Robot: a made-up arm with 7 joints. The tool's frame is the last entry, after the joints. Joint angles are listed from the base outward. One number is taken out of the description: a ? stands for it. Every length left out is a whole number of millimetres.
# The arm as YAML. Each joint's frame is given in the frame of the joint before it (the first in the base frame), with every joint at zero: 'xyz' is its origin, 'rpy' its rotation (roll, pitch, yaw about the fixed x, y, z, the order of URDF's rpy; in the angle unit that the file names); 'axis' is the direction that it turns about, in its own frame. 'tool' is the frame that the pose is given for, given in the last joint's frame.
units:
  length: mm
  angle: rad
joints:
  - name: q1
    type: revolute
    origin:
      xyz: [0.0, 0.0, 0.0]
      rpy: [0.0, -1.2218, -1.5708]
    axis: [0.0, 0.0, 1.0]
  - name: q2
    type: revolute
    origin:
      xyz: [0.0, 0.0, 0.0]
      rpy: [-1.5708, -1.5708, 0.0]
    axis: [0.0, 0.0, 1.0]
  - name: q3
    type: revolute
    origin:
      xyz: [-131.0, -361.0, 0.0]
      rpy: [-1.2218, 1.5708, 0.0]
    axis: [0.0, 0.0, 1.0]
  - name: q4
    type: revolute
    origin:
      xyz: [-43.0, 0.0, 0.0]
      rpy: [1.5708, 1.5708, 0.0]
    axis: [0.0, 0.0, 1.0]
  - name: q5
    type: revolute
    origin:
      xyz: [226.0, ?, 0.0]
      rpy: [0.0, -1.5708, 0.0]
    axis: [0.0, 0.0, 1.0]
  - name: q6
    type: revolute
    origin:
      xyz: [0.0, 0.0, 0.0]
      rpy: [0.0, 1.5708, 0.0]
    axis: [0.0, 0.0, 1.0]
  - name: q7
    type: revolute
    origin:
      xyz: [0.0, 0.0, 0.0]
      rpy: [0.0, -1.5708, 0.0]
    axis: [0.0, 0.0, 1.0]
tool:
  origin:
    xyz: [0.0, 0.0, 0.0]
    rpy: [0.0, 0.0, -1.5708]
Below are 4 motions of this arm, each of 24 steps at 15 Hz.
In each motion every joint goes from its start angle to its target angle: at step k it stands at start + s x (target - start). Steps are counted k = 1, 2, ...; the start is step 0. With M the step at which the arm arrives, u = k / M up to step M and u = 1 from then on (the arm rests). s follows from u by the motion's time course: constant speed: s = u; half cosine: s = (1 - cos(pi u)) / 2; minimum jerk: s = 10 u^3 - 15 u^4 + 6 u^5.
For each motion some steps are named. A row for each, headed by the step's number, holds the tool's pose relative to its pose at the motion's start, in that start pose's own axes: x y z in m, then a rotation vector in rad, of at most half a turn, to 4 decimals.
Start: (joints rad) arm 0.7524 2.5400 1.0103 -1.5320 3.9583 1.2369 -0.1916
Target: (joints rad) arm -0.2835 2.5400 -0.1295 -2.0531 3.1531 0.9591 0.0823
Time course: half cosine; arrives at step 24
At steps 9, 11, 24:
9: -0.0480 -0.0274 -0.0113 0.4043 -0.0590 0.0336
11: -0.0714 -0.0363 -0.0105 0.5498 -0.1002 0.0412
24: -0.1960 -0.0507 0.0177 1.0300 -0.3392 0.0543

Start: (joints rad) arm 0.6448 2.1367 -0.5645 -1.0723 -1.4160 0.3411 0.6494
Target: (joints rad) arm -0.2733 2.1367 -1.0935 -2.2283 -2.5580 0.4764 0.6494
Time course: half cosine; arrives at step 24
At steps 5, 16, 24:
5: 0.0107 0.0168 0.0035 0.1237 -0.0517 -0.0502
16: 0.0553 0.1356 0.0736 1.0491 -0.0775 -0.3830
24: 0.0622 0.1763 0.1227 1.4327 0.0665 -0.5224

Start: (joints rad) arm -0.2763 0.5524 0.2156 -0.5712 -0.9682 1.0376 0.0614
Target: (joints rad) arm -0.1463 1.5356 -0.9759 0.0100 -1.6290 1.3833 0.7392
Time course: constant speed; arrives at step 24
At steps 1, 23, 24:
1: -0.0080 0.0075 -0.0138 0.0755 0.0274 -0.0299
23: -0.3460 0.3486 -0.1964 1.7343 0.3518 -1.0195
24: -0.3640 0.3712 -0.1911 1.7877 0.3463 -1.0951

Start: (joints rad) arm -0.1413 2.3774 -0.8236 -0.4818 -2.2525 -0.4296 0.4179
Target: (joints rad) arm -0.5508 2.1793 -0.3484 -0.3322 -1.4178 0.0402 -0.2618
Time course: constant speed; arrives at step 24
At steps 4, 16, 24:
4: 0.0093 -0.0005 -0.0038 0.1032 0.0517 0.1625
16: 0.0405 0.0020 -0.0149 0.2345 0.2676 0.6927
24: 0.0630 0.0094 -0.0217 0.1630 0.3747 1.0715

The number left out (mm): 27.0
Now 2 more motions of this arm.
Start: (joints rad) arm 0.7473 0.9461 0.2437 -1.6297 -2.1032 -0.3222 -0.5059
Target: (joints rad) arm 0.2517 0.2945 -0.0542 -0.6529 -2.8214 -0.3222 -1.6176
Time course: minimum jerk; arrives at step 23
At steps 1, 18, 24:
1: 0.0002 0.0001 -0.0001 -0.0003 -0.0005 -0.0007
18: 0.1100 0.2991 -0.1511 0.5026 -0.3966 -1.0837
24: 0.1056 0.3293 -0.1568 0.5878 -0.3758 -1.1952

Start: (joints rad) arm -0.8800 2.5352 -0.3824 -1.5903 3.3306 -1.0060 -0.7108
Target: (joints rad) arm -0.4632 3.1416 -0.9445 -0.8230 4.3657 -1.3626 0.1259
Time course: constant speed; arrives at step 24
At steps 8, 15, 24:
8: 0.0550 -0.0035 -0.0337 0.3774 -0.3038 0.1796
15: 0.1206 -0.0386 -0.0427 0.5004 -0.7210 0.4148
24: 0.2001 -0.1370 -0.0147 0.3264 -1.2597 0.8381

